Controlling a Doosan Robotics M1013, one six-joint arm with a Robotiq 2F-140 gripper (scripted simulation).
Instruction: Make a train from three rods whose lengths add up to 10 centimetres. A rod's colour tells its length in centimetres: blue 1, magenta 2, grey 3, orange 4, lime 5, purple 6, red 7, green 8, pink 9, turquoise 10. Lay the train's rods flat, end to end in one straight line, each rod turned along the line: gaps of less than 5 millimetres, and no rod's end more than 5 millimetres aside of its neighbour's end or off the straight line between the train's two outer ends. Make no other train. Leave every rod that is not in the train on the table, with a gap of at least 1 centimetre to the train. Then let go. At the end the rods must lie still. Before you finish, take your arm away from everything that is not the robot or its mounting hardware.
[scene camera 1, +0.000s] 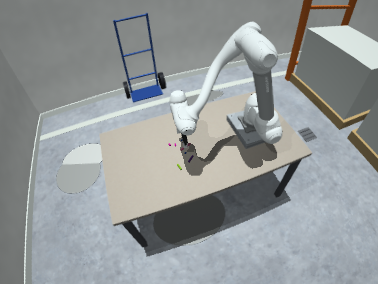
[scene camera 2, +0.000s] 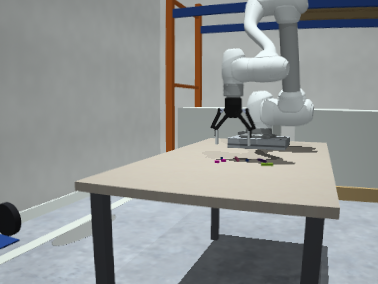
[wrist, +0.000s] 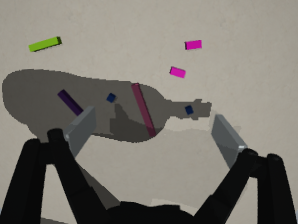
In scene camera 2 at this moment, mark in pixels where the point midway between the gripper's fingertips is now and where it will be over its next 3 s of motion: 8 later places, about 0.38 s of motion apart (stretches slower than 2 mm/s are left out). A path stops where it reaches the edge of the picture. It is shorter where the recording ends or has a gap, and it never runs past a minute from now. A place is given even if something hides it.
My gripper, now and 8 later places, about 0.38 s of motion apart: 232, 144; 233, 144; 235, 144; 236, 144; 238, 145; 239, 145; 240, 145; 242, 145; 243, 145
